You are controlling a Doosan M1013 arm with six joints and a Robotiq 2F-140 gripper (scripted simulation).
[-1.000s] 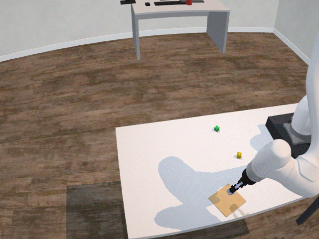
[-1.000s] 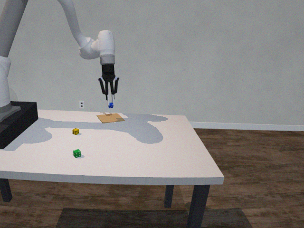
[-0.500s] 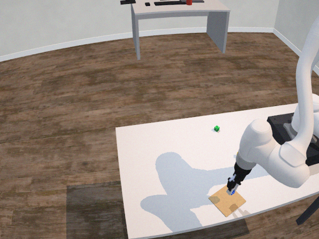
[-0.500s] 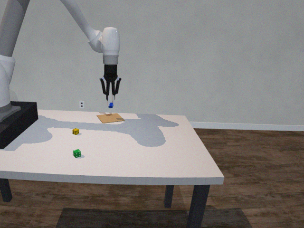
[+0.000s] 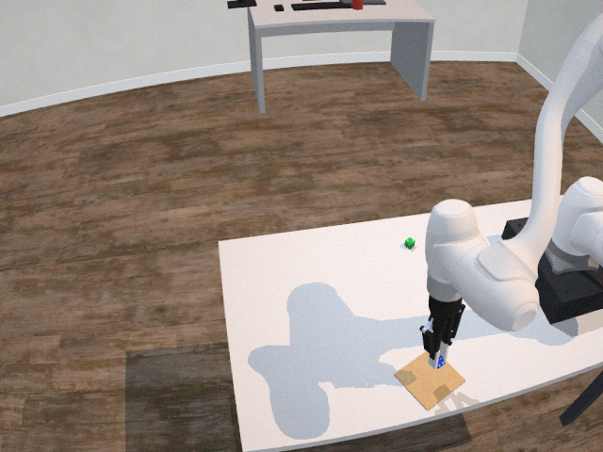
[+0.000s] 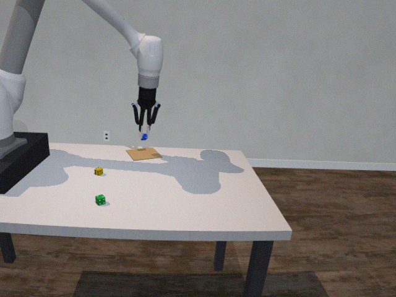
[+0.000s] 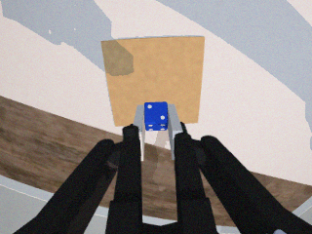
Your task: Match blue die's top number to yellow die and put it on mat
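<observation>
Right now the blue die is 30 mm below my hand and 10 mm to the left of it. Round my hand: yellow die 260 mm to the right, 120 mm behind, 100 mm below; then tan mat 120 mm below, 10 mm to the left; then green die 480 mm to the right, 100 mm below, 30 mm behind.
</observation>
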